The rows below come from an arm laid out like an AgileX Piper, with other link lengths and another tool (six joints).
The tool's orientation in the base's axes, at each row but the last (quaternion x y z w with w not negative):
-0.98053, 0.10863, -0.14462, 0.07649
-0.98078, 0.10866, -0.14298, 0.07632
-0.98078, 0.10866, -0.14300, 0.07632
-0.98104, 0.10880, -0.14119, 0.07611
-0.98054, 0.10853, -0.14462, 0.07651
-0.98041, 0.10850, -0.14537, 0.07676
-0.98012, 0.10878, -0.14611, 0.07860
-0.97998, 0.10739, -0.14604, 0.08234
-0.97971, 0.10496, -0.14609, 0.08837
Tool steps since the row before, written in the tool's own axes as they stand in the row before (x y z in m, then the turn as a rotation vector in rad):
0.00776, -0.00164, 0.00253, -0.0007, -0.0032, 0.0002
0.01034, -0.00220, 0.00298, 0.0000, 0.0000, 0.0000
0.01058, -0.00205, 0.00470, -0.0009, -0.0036, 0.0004
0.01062, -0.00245, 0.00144, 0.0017, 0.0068, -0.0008
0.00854, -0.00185, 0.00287, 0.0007, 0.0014, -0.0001
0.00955, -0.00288, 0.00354, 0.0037, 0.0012, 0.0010
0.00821, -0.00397, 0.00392, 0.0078, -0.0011, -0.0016
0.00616, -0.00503, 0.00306, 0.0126, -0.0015, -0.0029
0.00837, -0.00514, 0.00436, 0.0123, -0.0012, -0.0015
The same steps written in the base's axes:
0.00832, 0.00006, -0.00003, 0.0000, 0.0033, 0.0002
0.01098, 0.00005, 0.00030, 0.0000, 0.0000, 0.0000
0.01169, 0.00005, -0.00129, 0.0000, 0.0037, 0.0000
0.01084, 0.00004, 0.00184, 0.0001, -0.0071, 0.0000
0.00920, 0.00012, -0.00010, 0.0004, -0.0015, 0.0000
0.01054, 0.00095, -0.00026, 0.0035, -0.0019, -0.0002
0.00961, 0.00237, -0.00076, 0.0070, -0.0010, 0.0038
0.00762, 0.00380, -0.00026, 0.0112, -0.0019, 0.0064
0.01008, 0.00363, -0.00082, 0.0113, -0.0019, 0.0049

